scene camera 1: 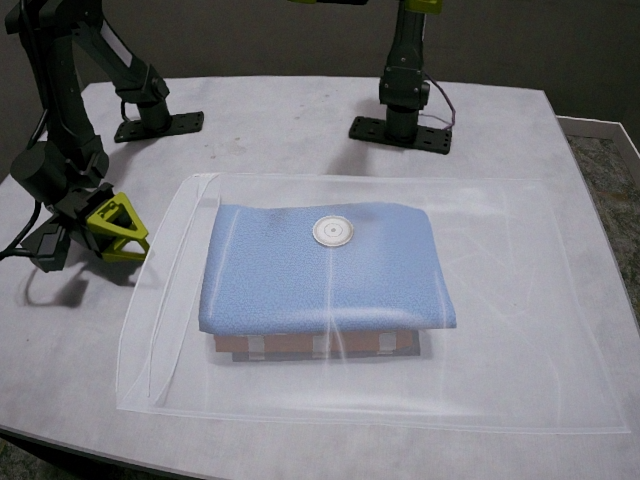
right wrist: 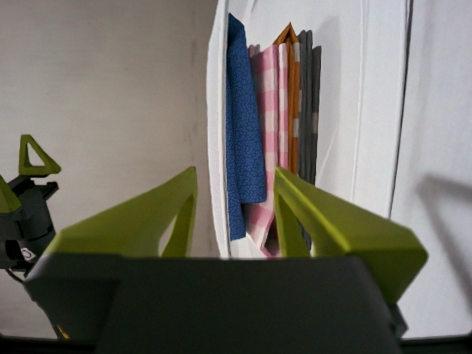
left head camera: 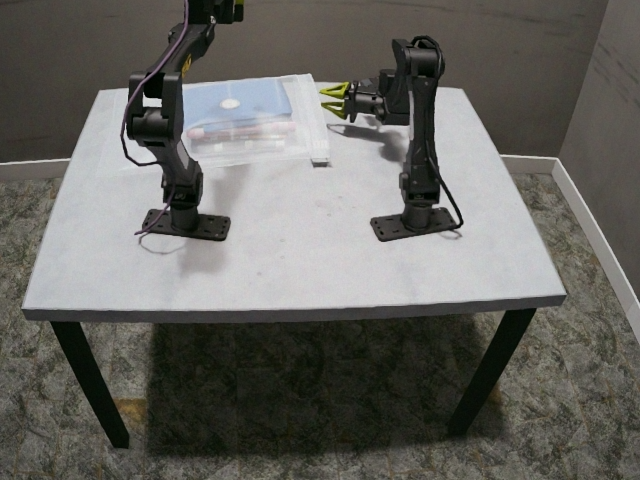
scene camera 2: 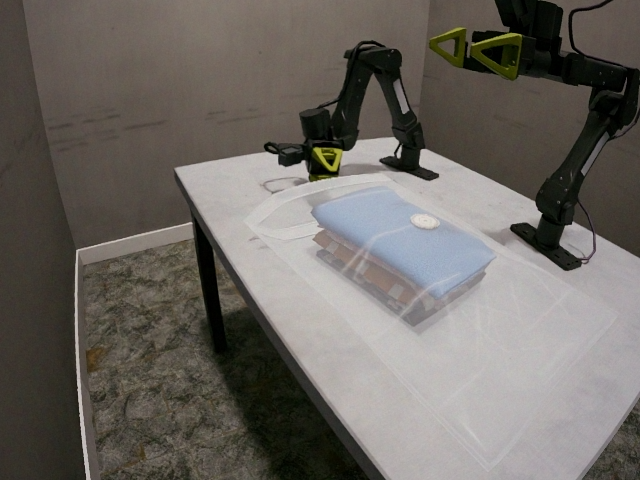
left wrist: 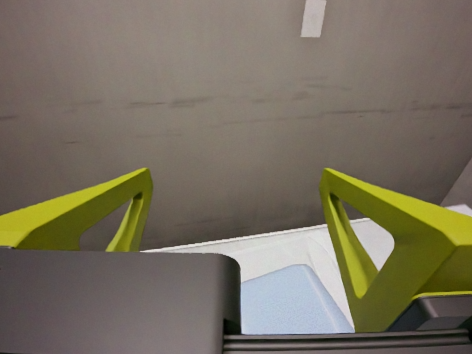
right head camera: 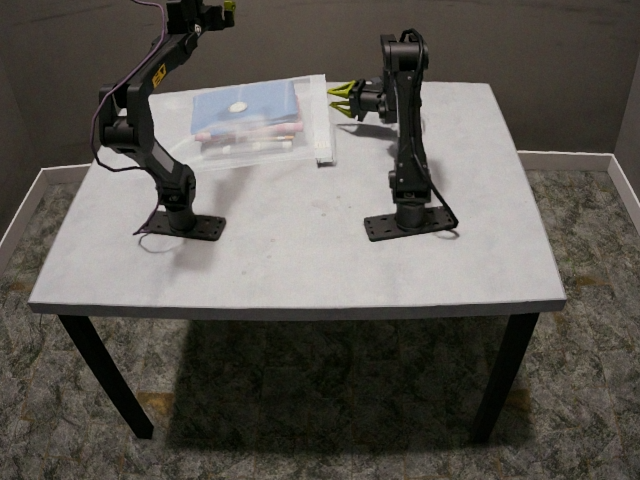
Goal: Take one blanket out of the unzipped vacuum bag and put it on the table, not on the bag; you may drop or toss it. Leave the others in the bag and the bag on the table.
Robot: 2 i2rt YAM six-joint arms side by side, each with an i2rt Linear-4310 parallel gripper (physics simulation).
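Note:
The clear vacuum bag [left head camera: 316, 121] [right head camera: 321, 124] [scene camera 2: 294, 191] lies on the table with its mouth open toward my right gripper. Inside, the blue blanket [scene camera 1: 268, 279] [scene camera 2: 361, 217] [right wrist: 250, 130] is on top. Under it are a pink-and-white checked blanket [right wrist: 268, 100], an orange-brown one [right wrist: 292, 125] and a grey one [right wrist: 307, 100] at the bottom. My right gripper [left head camera: 321, 98] [right head camera: 329, 98] [scene camera 1: 147, 249] [right wrist: 235, 176] is partly open and empty, low at the bag's mouth; the blue blanket's edge shows beyond its fingertips. My left gripper [scene camera 2: 451, 47] [left wrist: 236, 177] is wide open and empty, high above the table.
The white table [left head camera: 289, 258] carries both arm bases [left head camera: 219, 232] [left head camera: 382, 232] in front of the bag. A round white valve [scene camera 1: 333, 230] is on the bag's top sheet. A dark zip slider [left head camera: 320, 163] sits at the bag's near corner. Grey walls stand around the table.

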